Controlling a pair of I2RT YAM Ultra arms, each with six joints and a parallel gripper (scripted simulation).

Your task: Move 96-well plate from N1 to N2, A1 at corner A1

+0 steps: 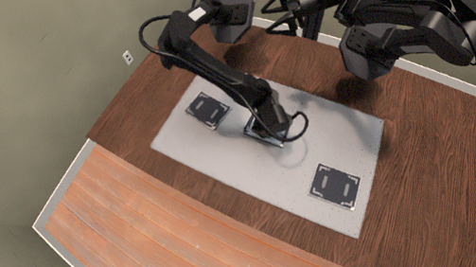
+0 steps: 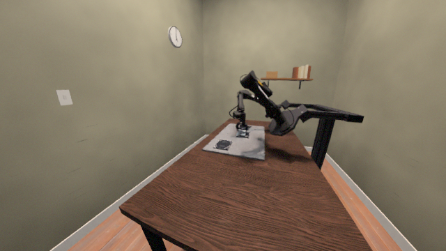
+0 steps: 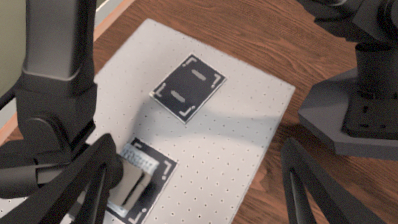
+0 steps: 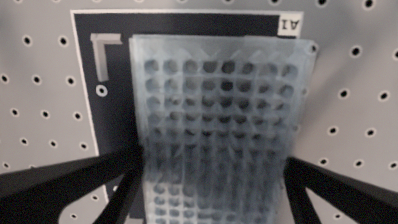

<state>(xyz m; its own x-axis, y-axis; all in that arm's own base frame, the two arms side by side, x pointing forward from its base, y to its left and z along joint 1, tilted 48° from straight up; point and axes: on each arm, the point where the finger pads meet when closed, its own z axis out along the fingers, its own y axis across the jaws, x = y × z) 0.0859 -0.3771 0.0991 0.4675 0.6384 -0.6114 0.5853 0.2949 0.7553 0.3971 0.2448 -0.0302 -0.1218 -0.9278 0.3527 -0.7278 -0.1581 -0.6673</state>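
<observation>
The clear 96-well plate is 1 cm below my right hand. Round my right hand: white corner label: 4 cm ahead, 7 cm to the left, 2 cm below; then black plate nest: 2 cm behind, 3 cm below.
</observation>
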